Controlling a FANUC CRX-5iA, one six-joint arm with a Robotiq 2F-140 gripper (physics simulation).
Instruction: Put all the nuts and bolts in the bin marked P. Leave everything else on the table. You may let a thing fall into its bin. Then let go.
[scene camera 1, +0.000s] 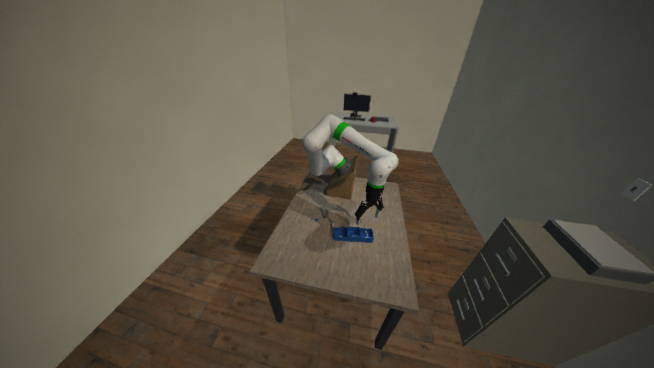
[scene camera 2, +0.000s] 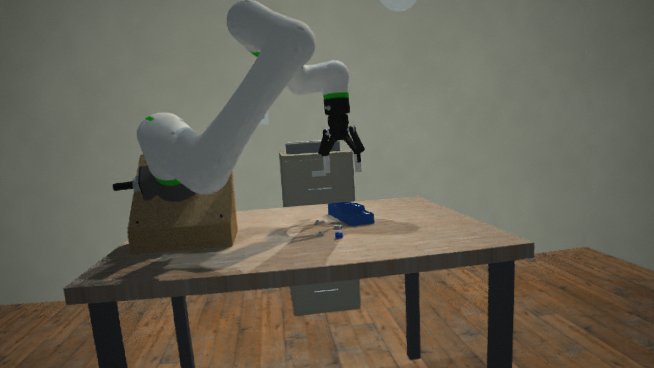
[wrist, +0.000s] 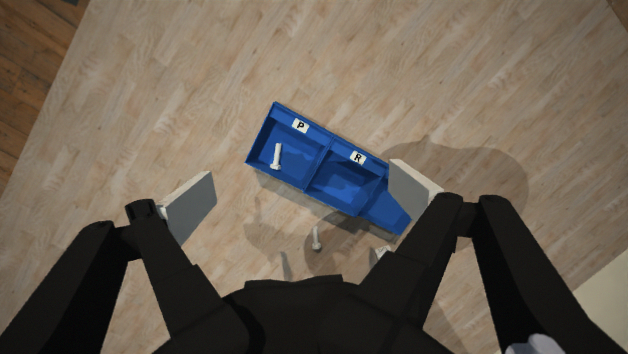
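Seen in the pictures: gripper, fingertip midpoint: (scene camera 1: 367, 220) (scene camera 2: 342, 172) (wrist: 301, 181); arm's base, link origin: (scene camera 1: 344, 169) (scene camera 2: 178, 182).
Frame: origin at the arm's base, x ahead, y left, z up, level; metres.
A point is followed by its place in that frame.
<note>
My gripper (scene camera 1: 368, 217) @[x 0.558, y 0.194, z -0.028 m] (scene camera 2: 342, 167) @[x 0.558, y 0.194, z -0.028 m] (wrist: 301, 181) @[x 0.558, y 0.194, z -0.028 m] is wide open and empty, high above the table near the blue three-part tray (scene camera 1: 354, 238) @[x 0.601, y 0.132, z -0.157 m] (scene camera 2: 351, 215) @[x 0.556, y 0.078, z -0.169 m]. In the wrist view, a pale bolt (wrist: 277, 157) @[x 0.528, y 0.210, z -0.171 m] lies in the bin marked P (wrist: 298, 170) @[x 0.526, y 0.174, z -0.180 m], the compartment at the tray's left end. Another bolt (wrist: 316, 239) @[x 0.447, y 0.086, z -0.178 m] (scene camera 2: 319, 222) @[x 0.442, y 0.072, z -0.181 m] lies on the table beside the tray. A small nut (scene camera 2: 320, 234) @[x 0.417, y -0.096, z -0.183 m] lies on the table in scene camera 2; it does not show in the wrist view.
A metal sharpener (scene camera 2: 337, 227) @[x 0.483, y -0.035, z -0.181 m] (wrist: 382, 251) @[x 0.489, y -0.020, z -0.177 m] lies on the table near the tray, partly hidden by a finger in the wrist view. A small blue block (scene camera 1: 316, 220) @[x 0.473, y -0.146, z -0.175 m] (scene camera 2: 339, 235) @[x 0.464, y -0.156, z -0.178 m] lies farther out. The bin marked R (wrist: 345, 185) @[x 0.546, y 0.102, z -0.180 m] adjoins P. The arm's wooden base (scene camera 2: 182, 232) @[x 0.017, y -0.118, z -0.134 m] stands on the table.
</note>
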